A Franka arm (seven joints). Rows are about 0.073 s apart.
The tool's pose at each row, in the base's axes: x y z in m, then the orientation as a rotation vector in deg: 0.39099 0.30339 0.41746 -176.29 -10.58 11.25; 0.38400 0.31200 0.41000 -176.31 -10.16 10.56; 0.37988 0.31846 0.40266 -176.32 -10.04 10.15; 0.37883 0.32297 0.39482 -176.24 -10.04 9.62; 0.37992 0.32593 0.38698 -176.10 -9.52 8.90; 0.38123 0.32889 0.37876 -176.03 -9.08 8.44; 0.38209 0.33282 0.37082 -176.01 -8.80 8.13; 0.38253 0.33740 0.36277 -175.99 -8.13 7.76; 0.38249 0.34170 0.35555 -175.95 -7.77 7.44
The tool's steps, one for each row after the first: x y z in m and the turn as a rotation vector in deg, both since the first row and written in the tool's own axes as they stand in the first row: -0.00491 -0.00889 0.00868 0.04 0.46 0.26; -0.00727 -0.01533 0.01678 0.05 0.72 0.33; -0.00678 -0.01945 0.02489 0.13 1.07 0.31; -0.00438 -0.02179 0.03264 0.33 1.55 0.61; -0.00171 -0.02408 0.04075 0.45 1.86 0.88; 0.00059 -0.02739 0.04868 0.49 2.07 1.05; 0.00258 -0.03140 0.05680 0.57 2.32 1.47; 0.00396 -0.03523 0.06416 0.65 2.54 1.70
